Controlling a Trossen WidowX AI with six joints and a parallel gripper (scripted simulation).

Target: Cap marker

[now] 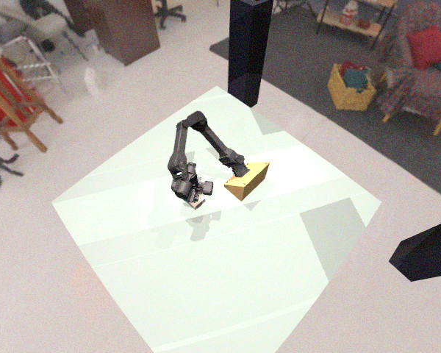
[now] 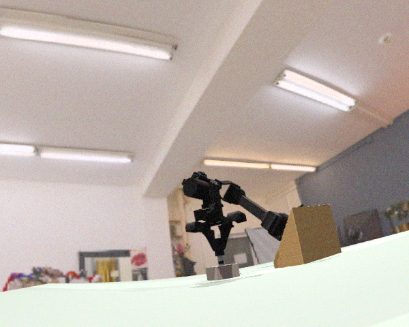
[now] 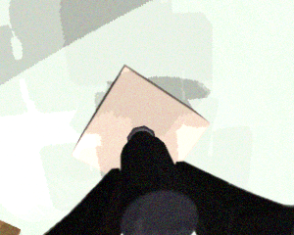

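My gripper tip is now 1 cm below the cap. From my gripper tip the other things lie so: holder block (7 cm below).
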